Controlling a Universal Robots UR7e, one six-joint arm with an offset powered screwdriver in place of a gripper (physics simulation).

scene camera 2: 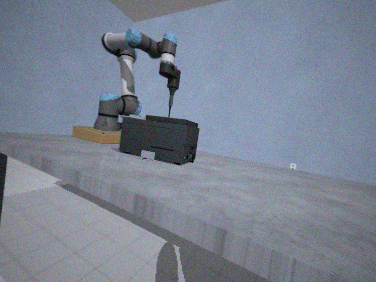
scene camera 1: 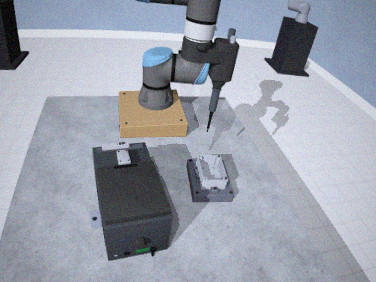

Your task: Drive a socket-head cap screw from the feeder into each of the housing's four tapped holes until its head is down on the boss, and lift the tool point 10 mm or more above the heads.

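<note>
The screwdriver (scene camera 1: 208,130) (scene camera 2: 169,116) points down, its thin dark tip in the air behind and above the housing in scene camera 1. It has no fingers, and whether a screw sits on the tip is too small to tell. The white open-topped housing (scene camera 1: 213,181) sits on a dark grey fixture block (scene camera 1: 214,197). Small dark spots show at its corners; holes and screw heads cannot be told apart. The housing does not show in scene camera 2. The black feeder (scene camera 1: 132,192) (scene camera 2: 155,138) stands left of the housing, with a pale pick-up strip (scene camera 1: 113,147) at its back end.
The arm stands on a wooden base (scene camera 1: 152,129) (scene camera 2: 95,134) behind the feeder and housing. A small pale tab with a dark spot (scene camera 1: 95,220) is at the feeder's left side. A dark pedestal (scene camera 1: 294,47) stands on the floor at the back right, beyond the grey table top (scene camera 1: 280,225) (scene camera 2: 260,200).
</note>
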